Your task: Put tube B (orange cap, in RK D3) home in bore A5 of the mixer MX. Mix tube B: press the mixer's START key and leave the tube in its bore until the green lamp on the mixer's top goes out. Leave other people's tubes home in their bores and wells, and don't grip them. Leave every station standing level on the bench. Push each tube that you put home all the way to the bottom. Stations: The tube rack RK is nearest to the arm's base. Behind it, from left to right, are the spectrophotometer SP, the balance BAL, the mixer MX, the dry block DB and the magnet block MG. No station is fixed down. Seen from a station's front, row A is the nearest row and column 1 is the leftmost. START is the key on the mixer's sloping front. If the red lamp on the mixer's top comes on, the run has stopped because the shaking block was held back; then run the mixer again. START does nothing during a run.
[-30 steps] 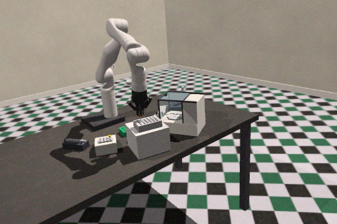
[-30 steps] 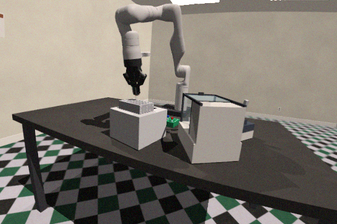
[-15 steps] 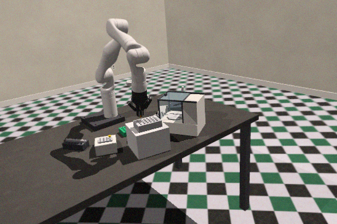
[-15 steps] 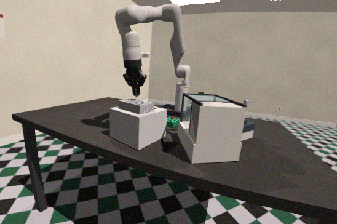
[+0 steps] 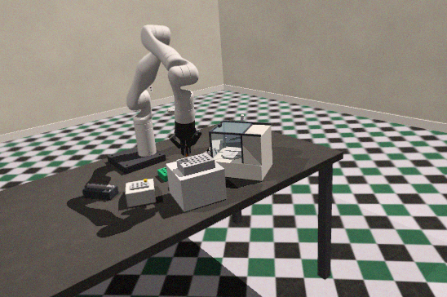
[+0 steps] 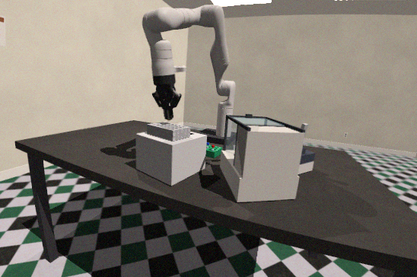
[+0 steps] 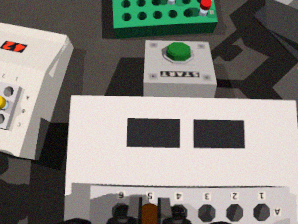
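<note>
Right now the grey shaking block is 3 cm ahead of my hand, 2 cm to the left of it and 5 cm below it. The rest, counted from my hand: dry block 15 cm behind, 15 cm to the right, 17 cm below; then START key 15 cm behind, 5 cm to the left, 14 cm below; then blue-capped tube 23 cm behind, 6 cm to the left, 18 cm below.
</note>
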